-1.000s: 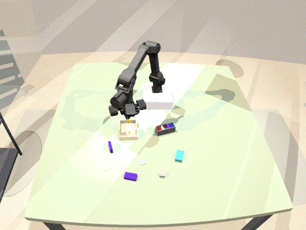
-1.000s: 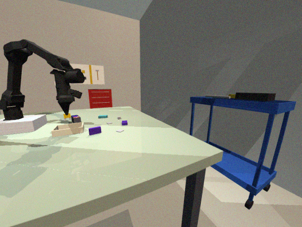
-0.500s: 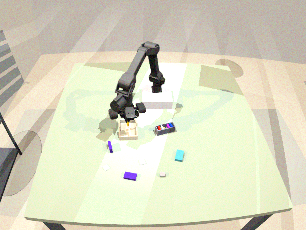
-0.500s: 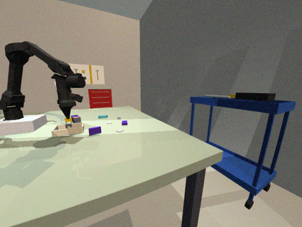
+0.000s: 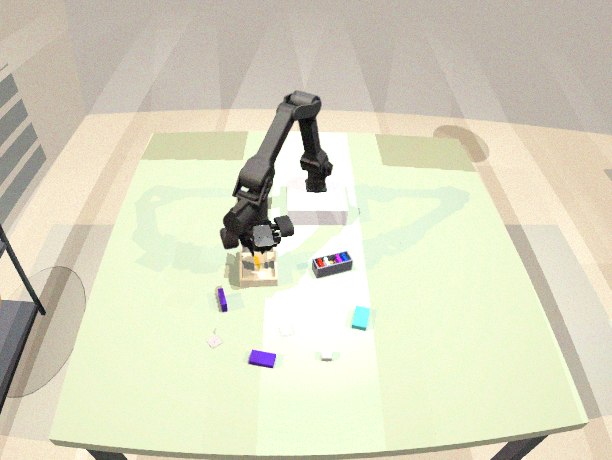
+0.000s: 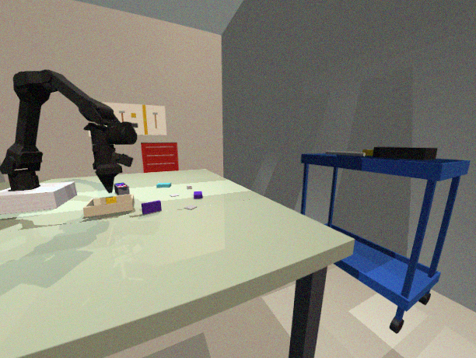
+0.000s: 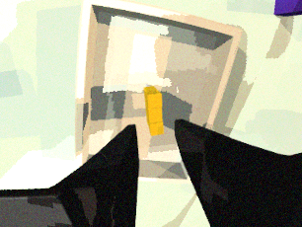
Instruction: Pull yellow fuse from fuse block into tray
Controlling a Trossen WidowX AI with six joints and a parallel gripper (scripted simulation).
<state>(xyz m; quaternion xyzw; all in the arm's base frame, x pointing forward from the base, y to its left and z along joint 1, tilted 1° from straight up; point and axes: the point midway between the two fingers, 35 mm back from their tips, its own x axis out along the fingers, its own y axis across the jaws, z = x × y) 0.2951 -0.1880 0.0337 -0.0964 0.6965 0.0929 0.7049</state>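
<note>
My gripper tip is now 30 mm above the yellow fuse. From my gripper tip the other things lie so: red fuse 170 mm to the left, 30 mm below, 20 mm ahead; then beige tray 50 mm below; then white fuse 190 mm to the left, 30 mm below, 10 mm ahead.
</note>
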